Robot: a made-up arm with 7 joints.
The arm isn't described. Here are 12 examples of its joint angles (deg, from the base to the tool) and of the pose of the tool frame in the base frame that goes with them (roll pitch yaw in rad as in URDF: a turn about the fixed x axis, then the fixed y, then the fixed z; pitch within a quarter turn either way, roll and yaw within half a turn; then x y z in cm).
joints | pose
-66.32 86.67 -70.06 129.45 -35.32 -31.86 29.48 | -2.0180 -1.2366 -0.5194 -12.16 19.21 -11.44
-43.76 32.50 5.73 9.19 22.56 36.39 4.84 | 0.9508 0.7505 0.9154 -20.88 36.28 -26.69
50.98 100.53 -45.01 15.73 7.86 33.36 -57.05 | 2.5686 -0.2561 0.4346 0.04 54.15 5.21
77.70 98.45 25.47 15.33 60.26 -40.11 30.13 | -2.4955 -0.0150 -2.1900 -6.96 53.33 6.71
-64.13 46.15 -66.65 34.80 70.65 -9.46 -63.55 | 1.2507 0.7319 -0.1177 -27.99 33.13 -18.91
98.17 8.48 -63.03 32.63 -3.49 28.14 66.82 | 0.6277 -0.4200 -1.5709 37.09 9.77 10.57
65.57 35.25 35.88 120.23 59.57 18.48 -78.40 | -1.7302 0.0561 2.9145 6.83 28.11 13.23
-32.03 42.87 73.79 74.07 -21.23 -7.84 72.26 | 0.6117 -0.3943 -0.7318 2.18 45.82 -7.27
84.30 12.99 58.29 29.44 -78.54 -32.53 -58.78 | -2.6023 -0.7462 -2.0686 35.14 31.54 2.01
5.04 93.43 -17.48 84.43 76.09 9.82 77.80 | -0.6478 -1.0714 -0.5988 20.54 36.02 -3.28
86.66 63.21 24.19 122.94 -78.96 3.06 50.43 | 2.8705 -0.3092 -0.6587 -2.12 24.54 16.42
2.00 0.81 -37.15 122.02 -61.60 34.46 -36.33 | 2.5153 -0.6609 -1.8836 14.63 3.63 -7.60
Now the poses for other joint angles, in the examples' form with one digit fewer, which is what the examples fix.
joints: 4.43 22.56 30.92 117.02 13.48 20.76 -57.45
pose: -2.467 -1.198 -2.399 16.6 27.1 -3.8
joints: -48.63 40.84 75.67 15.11 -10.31 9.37 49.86
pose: 0.231 -0.129 0.678 -19.0 44.4 -18.6
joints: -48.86 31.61 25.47 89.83 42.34 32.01 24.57
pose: -0.325 -0.445 0.346 3.9 32.3 -22.1
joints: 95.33 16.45 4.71 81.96 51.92 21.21 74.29
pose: 1.957 -0.314 2.474 18.8 22.3 22.8
